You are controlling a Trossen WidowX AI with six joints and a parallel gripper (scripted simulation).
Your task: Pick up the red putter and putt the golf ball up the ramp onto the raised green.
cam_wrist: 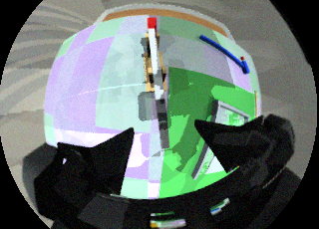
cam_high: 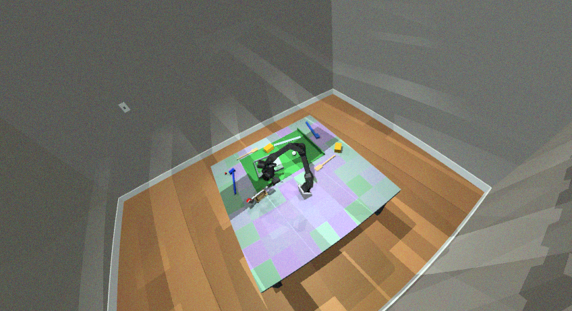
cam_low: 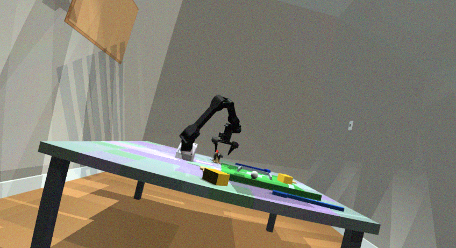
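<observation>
Right now the red putter is 11 cm to the left of my gripper tip, 3 cm behind it and 2 cm below it. From my gripper tip the other things lie so: white golf ball 35 cm to the right, 20 cm ahead, 5 cm below; green mat 26 cm ahead, 22 cm to the right, 8 cm below.
</observation>
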